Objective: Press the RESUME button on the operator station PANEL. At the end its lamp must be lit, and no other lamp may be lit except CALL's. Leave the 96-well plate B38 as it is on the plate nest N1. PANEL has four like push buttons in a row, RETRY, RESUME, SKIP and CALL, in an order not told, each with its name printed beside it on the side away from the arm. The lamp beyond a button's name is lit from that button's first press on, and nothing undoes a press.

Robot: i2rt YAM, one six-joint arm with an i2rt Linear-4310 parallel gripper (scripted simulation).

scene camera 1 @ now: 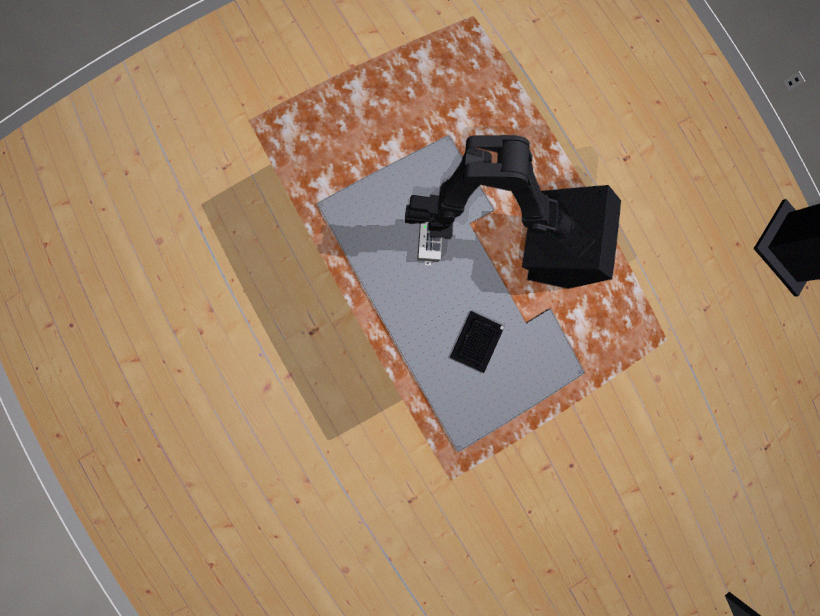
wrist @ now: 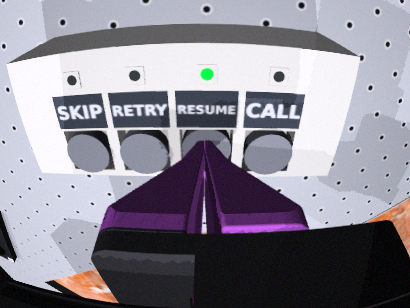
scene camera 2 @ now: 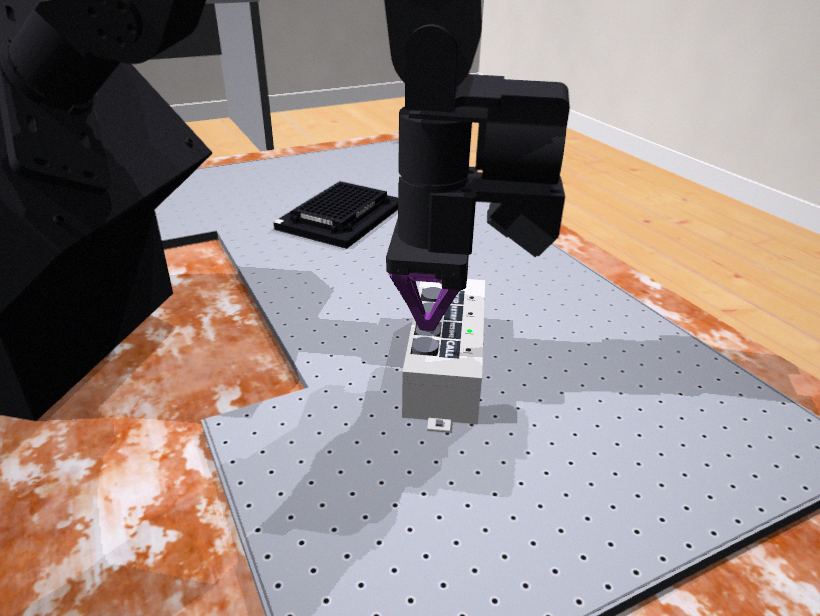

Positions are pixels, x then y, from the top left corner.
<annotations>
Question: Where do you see a retry button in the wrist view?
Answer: At 144,151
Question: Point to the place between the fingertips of my gripper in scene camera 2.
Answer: At 427,329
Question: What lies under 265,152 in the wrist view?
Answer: A call button.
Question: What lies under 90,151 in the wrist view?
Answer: A skip button.
</annotations>
